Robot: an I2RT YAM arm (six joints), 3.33 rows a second.
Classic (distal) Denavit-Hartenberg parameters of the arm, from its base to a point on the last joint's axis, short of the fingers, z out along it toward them. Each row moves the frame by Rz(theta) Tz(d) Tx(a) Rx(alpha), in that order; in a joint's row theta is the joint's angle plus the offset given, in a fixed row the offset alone. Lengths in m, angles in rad.
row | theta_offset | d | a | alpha
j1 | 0 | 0.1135 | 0.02 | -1.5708
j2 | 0 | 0 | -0.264 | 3.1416
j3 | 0.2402 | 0 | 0.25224 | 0
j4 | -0.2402 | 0 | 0.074 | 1.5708
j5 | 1.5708 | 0 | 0 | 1.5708
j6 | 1.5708 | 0.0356 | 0 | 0
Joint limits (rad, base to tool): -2.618..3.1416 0..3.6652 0..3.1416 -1.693..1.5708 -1.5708..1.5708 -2.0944..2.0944
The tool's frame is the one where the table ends.
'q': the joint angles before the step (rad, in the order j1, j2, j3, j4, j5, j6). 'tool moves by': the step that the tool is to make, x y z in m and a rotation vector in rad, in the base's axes. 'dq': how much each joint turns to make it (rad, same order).
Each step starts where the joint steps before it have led.
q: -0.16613, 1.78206, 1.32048, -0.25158, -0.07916, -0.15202
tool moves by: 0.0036, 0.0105, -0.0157, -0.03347, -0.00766, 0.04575
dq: 0.02757, 0.02049, -0.04227, 0.07267, 0.00695, -0.03618
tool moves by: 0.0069, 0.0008, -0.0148, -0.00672, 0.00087, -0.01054
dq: 0.00567, 0.04126, -0.00905, 0.05070, 0.01674, 0.00532
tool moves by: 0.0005, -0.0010, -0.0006, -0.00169, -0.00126, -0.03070
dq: -0.00015, 0.00253, 0.00007, 0.00474, 0.02431, 0.01859
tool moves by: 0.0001, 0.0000, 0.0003, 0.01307, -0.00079, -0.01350
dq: 0.00021, 0.00003, 0.00144, -0.00179, 0.00206, 0.01883
